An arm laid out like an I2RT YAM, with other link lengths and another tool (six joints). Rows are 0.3 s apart.
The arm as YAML. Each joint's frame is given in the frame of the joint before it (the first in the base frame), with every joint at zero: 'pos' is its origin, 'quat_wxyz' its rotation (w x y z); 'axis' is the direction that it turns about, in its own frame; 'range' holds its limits. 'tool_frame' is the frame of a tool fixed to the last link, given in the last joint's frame.
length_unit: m
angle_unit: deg
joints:
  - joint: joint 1
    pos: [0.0, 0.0, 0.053]
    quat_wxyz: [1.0, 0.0, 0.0, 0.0]
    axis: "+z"
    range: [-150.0, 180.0]
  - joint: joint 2
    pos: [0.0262, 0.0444, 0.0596]
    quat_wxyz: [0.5, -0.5, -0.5, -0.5]
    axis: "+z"
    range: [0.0, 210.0]
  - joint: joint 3
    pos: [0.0, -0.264, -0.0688]
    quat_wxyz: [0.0, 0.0, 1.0, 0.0]
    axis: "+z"
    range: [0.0, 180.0]
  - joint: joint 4
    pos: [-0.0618, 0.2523, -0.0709]
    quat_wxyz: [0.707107, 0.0, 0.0, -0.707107]
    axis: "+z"
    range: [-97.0, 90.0]
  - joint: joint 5
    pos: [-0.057, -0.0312, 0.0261]
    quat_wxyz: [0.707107, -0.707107, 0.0, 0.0]
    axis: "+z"
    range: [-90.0, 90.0]
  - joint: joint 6
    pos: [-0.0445, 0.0, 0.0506]
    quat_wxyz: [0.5, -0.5, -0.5, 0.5]
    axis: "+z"
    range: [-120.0, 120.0]
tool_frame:
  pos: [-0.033, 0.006, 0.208]
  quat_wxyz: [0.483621, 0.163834, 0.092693, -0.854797]
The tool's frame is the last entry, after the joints.
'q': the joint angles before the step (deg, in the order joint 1, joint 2, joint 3, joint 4, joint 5, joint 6). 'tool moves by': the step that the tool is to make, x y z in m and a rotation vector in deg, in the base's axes. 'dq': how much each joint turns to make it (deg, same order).
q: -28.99, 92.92, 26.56, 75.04, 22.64, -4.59
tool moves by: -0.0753, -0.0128, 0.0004, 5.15, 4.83, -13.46
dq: 0.18, -15.14, -1.54, -20.90, 13.77, 1.11
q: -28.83, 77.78, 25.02, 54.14, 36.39, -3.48
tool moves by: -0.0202, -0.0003, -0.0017, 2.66, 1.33, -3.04
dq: -0.08, -4.97, 0.73, -9.48, 2.94, 2.17
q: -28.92, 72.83, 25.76, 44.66, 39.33, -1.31
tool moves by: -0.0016, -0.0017, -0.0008, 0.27, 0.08, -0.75
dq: 0.00, 0.42, 0.49, -0.47, 0.74, 0.30
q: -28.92, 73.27, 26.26, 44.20, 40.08, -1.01
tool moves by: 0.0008, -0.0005, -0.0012, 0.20, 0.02, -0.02
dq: 0.00, 0.33, 0.19, -0.12, 0.01, 0.22
